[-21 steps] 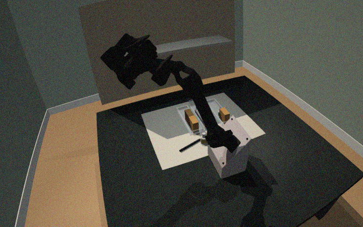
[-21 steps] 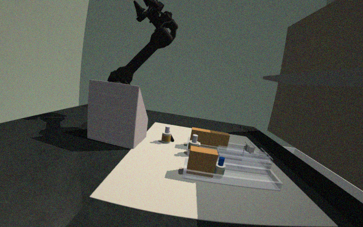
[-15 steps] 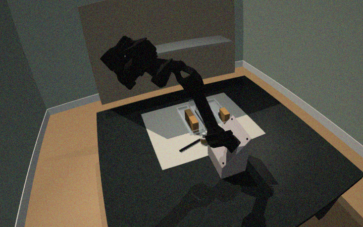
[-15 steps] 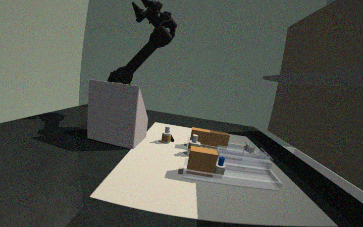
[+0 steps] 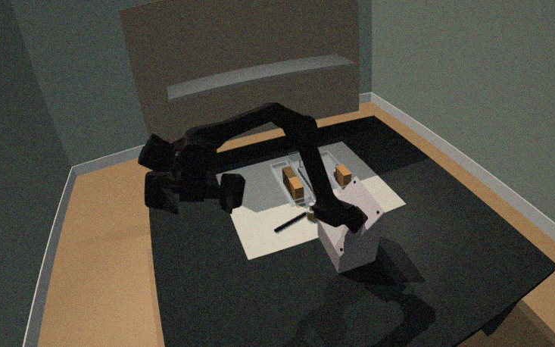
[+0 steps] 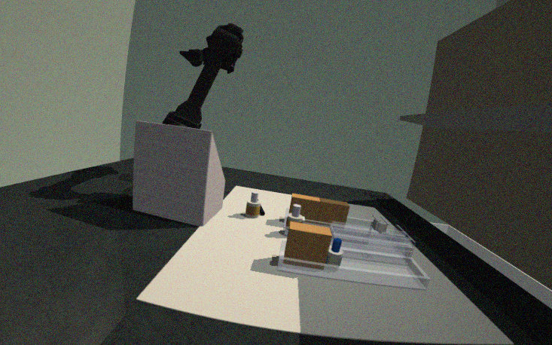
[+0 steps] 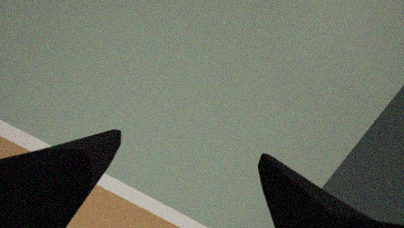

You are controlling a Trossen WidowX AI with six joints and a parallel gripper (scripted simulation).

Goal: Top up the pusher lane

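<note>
Right now my gripper tip is 420 mm short of the black stick, 290 mm to the left of it and 490 mm above it. Round my gripper tip: blue-capped jar 590 mm ahead, 570 mm to the right, 460 mm below; then shelf 1030 mm ahead, 420 mm to the right, 130 mm below.
</note>
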